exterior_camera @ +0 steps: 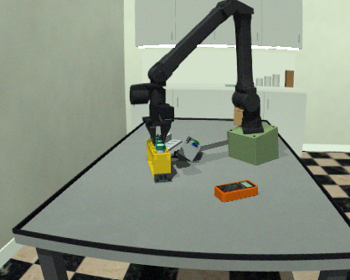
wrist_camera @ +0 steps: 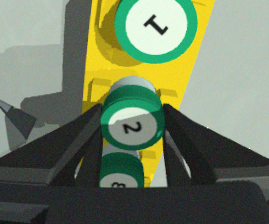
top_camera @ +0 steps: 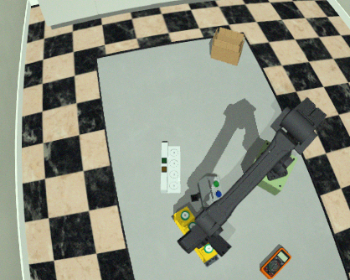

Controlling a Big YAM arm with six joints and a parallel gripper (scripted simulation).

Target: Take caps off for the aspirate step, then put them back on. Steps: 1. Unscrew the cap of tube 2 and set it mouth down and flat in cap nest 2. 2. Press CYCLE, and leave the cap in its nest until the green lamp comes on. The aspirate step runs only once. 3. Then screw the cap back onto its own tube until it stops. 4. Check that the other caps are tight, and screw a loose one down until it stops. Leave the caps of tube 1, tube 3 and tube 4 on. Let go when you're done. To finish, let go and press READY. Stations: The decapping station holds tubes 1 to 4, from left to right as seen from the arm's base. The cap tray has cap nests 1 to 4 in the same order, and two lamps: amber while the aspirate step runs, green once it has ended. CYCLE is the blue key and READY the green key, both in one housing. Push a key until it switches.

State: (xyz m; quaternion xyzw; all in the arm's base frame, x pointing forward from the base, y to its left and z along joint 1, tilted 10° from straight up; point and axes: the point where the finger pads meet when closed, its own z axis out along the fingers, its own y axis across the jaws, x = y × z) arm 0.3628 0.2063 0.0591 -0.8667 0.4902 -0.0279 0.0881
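Now: the cap right at my hand. Round my hand: grey key housing: 19 cm to the right, 10 cm behind, 7 cm below; green READY key: 21 cm to the right, 12 cm behind, 5 cm below; blue cycle key: 17 cm to the right, 12 cm behind, 5 cm below.
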